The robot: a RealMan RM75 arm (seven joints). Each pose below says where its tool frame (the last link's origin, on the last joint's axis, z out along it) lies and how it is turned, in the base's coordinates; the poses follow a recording.
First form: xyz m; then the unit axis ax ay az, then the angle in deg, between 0 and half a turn.
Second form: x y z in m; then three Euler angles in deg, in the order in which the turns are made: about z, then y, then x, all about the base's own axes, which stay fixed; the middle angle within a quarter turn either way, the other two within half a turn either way. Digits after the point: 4 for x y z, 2 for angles.
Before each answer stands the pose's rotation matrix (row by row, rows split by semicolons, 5 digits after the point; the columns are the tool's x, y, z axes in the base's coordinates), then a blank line. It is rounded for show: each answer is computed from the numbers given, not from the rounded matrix.
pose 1, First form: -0.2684 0.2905 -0.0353 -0.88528 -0.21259 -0.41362 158.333
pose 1, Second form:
0.58273 0.51582 0.62798; 0.21039 -0.84215 0.49651; 0.78496 -0.15721 -0.59927

-0.2684 0.2905 -0.0353 -41.51 38.90 -140.36
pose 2, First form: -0.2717 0.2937 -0.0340 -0.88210 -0.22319 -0.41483 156.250
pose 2, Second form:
0.57500 0.54415 0.61097; 0.21001 -0.81990 0.53259; 0.79074 -0.17793 -0.58572

-0.2717 0.2937 -0.0340 -43.42 37.66 -137.72
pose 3, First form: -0.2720 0.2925 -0.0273 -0.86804 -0.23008 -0.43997 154.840
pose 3, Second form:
0.53037 0.56754 0.62977; 0.19344 -0.80427 0.56190; 0.82540 -0.17619 -0.53634

-0.2720 0.2925 -0.0273 -46.94 39.03 -133.67
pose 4, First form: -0.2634 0.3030 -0.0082 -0.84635 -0.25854 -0.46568 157.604
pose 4, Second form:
0.45400 0.59855 0.66002; 0.24370 -0.79593 0.55417; 0.85703 -0.09075 -0.50722

-0.2634 0.3030 -0.0082 -52.82 41.30 -132.47
